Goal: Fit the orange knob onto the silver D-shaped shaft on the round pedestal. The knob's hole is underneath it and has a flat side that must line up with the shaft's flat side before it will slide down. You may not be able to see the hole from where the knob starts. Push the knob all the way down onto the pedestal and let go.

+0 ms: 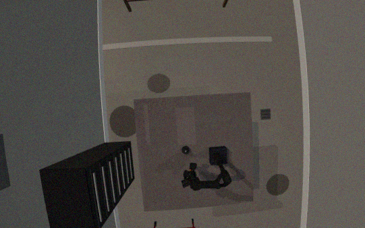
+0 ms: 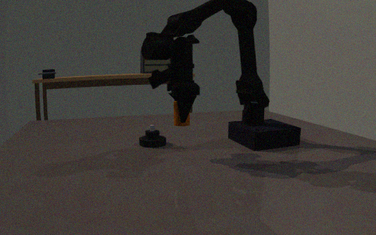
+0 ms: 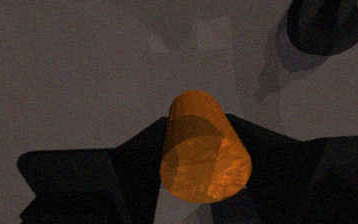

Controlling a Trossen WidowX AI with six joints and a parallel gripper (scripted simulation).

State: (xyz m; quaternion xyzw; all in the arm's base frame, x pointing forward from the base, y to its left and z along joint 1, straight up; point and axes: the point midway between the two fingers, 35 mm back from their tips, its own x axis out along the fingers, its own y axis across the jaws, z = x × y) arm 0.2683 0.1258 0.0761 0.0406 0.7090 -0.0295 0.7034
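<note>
My gripper tip is 160 mm to the left of the dark round pedestal, 70 mm above it and 60 mm short of it. Also, from my gripper tip: orange knob: 30 mm above.
</note>
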